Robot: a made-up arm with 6 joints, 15 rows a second.
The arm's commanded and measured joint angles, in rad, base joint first. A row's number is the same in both.
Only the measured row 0 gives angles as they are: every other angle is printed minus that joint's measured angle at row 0.
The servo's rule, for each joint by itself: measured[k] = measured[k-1] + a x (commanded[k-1-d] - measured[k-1]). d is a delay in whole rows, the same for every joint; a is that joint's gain. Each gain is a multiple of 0.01, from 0.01 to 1. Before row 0 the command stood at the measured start. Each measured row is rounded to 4 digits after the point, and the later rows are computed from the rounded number. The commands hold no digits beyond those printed.
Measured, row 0:
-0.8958, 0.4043, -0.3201, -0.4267, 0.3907, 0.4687
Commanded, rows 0 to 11:
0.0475, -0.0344, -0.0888, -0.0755, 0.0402, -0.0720
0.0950, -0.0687, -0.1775, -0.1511, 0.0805, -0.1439
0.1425, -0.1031, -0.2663, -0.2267, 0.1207, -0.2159
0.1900, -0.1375, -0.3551, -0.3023, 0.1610, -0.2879
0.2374, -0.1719, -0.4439, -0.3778, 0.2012, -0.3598
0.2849, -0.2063, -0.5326, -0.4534, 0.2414, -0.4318
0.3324, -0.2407, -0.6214, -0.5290, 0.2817, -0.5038
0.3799, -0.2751, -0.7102, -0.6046, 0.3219, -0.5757
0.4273, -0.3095, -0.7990, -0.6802, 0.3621, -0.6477
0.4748, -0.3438, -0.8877, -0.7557, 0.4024, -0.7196
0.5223, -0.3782, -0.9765, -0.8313, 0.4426, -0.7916
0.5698, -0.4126, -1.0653, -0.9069, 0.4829, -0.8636
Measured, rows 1 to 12:
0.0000, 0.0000, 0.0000, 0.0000, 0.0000, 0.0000
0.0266, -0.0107, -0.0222, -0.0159, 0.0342, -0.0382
0.0649, -0.0287, -0.0610, -0.0443, 0.0736, -0.0942
0.1084, -0.0518, -0.1123, -0.0826, 0.1136, -0.1587
0.1541, -0.0784, -0.1730, -0.1287, 0.1539, -0.2272
0.2007, -0.1074, -0.2407, -0.1810, 0.1941, -0.2975
0.2479, -0.1381, -0.3137, -0.2382, 0.2343, -0.3687
0.2952, -0.1699, -0.3906, -0.2993, 0.2746, -0.4403
0.3426, -0.2025, -0.4705, -0.3634, 0.3148, -0.5121
0.3900, -0.2357, -0.5526, -0.4299, 0.3550, -0.5840
0.4375, -0.2692, -0.6364, -0.4983, 0.3953, -0.6559
0.4850, -0.3030, -0.7214, -0.5682, 0.4355, -0.7278
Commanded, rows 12 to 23:
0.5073, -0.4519, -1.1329, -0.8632, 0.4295, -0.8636
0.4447, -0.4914, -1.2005, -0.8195, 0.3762, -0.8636
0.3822, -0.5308, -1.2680, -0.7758, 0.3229, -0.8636
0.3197, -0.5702, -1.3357, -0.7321, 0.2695, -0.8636
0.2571, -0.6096, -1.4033, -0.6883, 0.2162, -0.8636
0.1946, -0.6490, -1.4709, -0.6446, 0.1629, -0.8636
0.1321, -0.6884, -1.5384, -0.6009, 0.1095, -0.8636
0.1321, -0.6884, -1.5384, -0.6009, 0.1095, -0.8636
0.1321, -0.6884, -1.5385, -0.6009, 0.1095, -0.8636
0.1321, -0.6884, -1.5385, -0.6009, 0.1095, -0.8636
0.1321, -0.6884, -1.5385, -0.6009, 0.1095, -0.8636
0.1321, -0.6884, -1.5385, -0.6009, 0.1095, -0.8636
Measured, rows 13 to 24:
0.5325, -0.3370, -0.8074, -0.6393, 0.4758, -0.7998
0.5184, -0.3726, -0.8888, -0.6863, 0.4364, -0.8336
0.4771, -0.4094, -0.9667, -0.7143, 0.3852, -0.8495
0.4240, -0.4470, -1.0420, -0.7272, 0.3322, -0.8570
0.3656, -0.4852, -1.1154, -0.7282, 0.2789, -0.8605
0.3048, -0.5238, -1.1874, -0.7198, 0.2256, -0.8621
0.2431, -0.5626, -1.2583, -0.7040, 0.1723, -0.8629
0.1809, -0.6016, -1.3283, -0.6823, 0.1189, -0.8633
0.1536, -0.6285, -1.3808, -0.6652, 0.1109, -0.8635
0.1416, -0.6471, -1.4202, -0.6517, 0.1097, -0.8636
0.1363, -0.6599, -1.4498, -0.6410, 0.1095, -0.8636
0.1339, -0.6687, -1.4720, -0.6326, 0.1095, -0.8636

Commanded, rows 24 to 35:
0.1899, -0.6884, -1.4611, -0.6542, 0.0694, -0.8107
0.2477, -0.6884, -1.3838, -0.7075, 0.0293, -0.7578
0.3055, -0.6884, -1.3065, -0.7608, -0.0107, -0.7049
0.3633, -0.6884, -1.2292, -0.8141, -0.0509, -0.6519
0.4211, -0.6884, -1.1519, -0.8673, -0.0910, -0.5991
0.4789, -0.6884, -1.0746, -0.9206, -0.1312, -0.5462
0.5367, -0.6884, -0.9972, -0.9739, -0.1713, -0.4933
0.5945, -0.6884, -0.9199, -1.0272, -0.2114, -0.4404
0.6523, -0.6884, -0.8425, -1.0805, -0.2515, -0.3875
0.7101, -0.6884, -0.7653, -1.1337, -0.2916, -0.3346
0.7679, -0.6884, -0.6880, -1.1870, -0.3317, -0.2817
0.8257, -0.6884, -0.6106, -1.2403, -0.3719, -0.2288
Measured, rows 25 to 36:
0.1329, -0.6748, -1.4886, -0.6259, 0.1095, -0.8636
0.1648, -0.6790, -1.4817, -0.6318, 0.0754, -0.8356
0.2112, -0.6819, -1.4572, -0.6477, 0.0362, -0.7944
0.2640, -0.6839, -1.4195, -0.6715, -0.0037, -0.7470
0.3196, -0.6853, -1.3719, -0.7014, -0.0438, -0.6966
0.3764, -0.6863, -1.3169, -0.7362, -0.0839, -0.6449
0.4338, -0.6870, -1.2563, -0.7749, -0.1241, -0.5926
0.4914, -0.6874, -1.1915, -0.8167, -0.1642, -0.5400
0.5491, -0.6877, -1.1236, -0.8609, -0.2043, -0.4872
0.6069, -0.6879, -1.0533, -0.9070, -0.2444, -0.4344
0.6647, -0.6881, -0.9813, -0.9546, -0.2845, -0.3815
0.7225, -0.6882, -0.9080, -1.0034, -0.3246, -0.3286

